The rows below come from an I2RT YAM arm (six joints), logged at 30 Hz.
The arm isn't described. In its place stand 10 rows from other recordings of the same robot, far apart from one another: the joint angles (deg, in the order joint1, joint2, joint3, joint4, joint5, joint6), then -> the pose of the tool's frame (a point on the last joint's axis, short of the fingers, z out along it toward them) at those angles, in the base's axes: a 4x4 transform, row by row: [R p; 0 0 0 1], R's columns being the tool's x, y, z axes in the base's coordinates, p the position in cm.
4.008, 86.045, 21.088, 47.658, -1.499, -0.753 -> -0.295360 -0.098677 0.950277 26.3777; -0.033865 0.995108 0.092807 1.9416; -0.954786 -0.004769 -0.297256 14.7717; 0 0 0 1
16.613, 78.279, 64.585, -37.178, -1.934, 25.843 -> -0.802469 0.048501 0.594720 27.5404; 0.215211 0.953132 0.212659 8.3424; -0.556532 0.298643 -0.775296 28.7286; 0 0 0 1
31.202, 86.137, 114.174, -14.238, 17.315, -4.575 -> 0.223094 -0.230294 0.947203 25.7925; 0.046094 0.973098 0.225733 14.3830; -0.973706 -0.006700 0.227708 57.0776; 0 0 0 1
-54.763, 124.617, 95.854, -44.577, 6.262, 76.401 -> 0.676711 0.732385 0.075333 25.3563; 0.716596 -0.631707 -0.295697 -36.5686; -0.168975 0.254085 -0.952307 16.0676; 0 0 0 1
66.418, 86.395, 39.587, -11.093, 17.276, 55.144 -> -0.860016 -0.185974 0.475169 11.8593; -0.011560 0.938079 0.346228 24.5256; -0.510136 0.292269 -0.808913 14.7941; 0 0 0 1
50.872, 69.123, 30.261, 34.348, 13.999, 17.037 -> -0.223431 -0.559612 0.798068 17.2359; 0.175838 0.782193 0.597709 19.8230; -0.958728 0.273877 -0.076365 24.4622; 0 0 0 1
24.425, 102.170, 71.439, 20.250, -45.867, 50.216 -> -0.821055 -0.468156 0.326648 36.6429; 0.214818 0.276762 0.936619 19.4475; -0.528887 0.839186 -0.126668 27.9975; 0 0 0 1
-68.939, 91.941, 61.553, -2.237, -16.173, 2.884 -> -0.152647 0.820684 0.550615 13.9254; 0.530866 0.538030 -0.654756 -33.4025; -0.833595 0.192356 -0.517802 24.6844; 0 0 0 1
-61.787, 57.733, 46.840, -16.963, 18.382, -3.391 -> -0.277766 0.953280 0.118758 9.7080; 0.399015 0.226942 -0.888417 -20.4701; -0.873861 -0.199386 -0.443410 29.8990; 0 0 0 1
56.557, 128.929, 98.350, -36.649, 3.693, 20.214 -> -0.759826 -0.592941 0.266618 26.0785; -0.524789 0.801458 0.286813 39.0696; -0.383746 0.078010 -0.920138 14.4903; 0 0 0 1
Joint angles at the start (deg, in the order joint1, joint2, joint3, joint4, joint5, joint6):
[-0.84, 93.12, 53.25, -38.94, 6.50, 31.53]
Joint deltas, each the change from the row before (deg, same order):
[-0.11, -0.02, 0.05, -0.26, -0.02, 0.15]
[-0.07, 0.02, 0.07, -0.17, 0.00, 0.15]
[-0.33, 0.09, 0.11, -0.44, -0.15, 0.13]
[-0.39, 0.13, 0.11, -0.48, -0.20, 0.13]
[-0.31, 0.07, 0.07, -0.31, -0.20, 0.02]
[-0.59, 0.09, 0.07, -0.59, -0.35, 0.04]
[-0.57, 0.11, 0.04, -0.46, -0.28, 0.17]
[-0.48, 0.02, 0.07, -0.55, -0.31, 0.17]
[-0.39, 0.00, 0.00, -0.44, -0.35, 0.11]
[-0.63, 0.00, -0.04, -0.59, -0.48, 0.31]
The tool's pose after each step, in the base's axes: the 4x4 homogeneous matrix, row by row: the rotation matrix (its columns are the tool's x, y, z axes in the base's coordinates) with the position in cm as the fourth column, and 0 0 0 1 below. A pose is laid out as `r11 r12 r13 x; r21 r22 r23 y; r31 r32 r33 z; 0 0 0 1`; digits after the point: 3 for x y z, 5 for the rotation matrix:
-0.81529 0.54780 0.18769 28.168; 0.53541 0.83659 -0.11598 -0.869; -0.22056 0.00593 -0.97536 15.902; 0 0 0 1
-0.81365 0.55096 0.18551 28.163; 0.53860 0.83451 -0.11618 -0.903; -0.21882 0.00539 -0.97575 15.917; 0 0 0 1
-0.81110 0.55723 0.17779 28.124; 0.54536 0.83035 -0.11448 -1.055; -0.21142 0.00411 -0.97739 15.907; 0 0 0 1
-0.80822 0.56422 0.16865 28.079; 0.55301 0.82562 -0.11196 -1.233; -0.20241 0.00278 -0.97930 15.877; 0 0 0 1
-0.80640 0.56849 0.16293 28.046; 0.55791 0.82269 -0.10921 -1.372; -0.19613 0.00283 -0.98057 15.864; 0 0 0 1
-0.80274 0.57670 0.15173 27.955; 0.56719 0.81695 -0.10434 -1.635; -0.18413 0.00231 -0.98290 15.833; 0 0 0 1
-0.79735 0.58658 0.14195 27.876; 0.57792 0.80989 -0.10048 -1.893; -0.17390 0.00192 -0.98476 15.785; 0 0 0 1
-0.79259 0.59509 0.13293 27.785; 0.58734 0.80366 -0.09574 -2.102; -0.16380 0.00220 -0.98649 15.788; 0 0 0 1
-0.78906 0.60142 0.12522 27.688; 0.59465 0.79893 -0.09003 -2.264; -0.15419 0.00342 -0.98804 15.775; 0 0 0 1
-0.78132 0.61361 0.11415 27.538; 0.60810 0.78959 -0.08219 -2.528; -0.14056 0.00519 -0.99006 15.742; 0 0 0 1

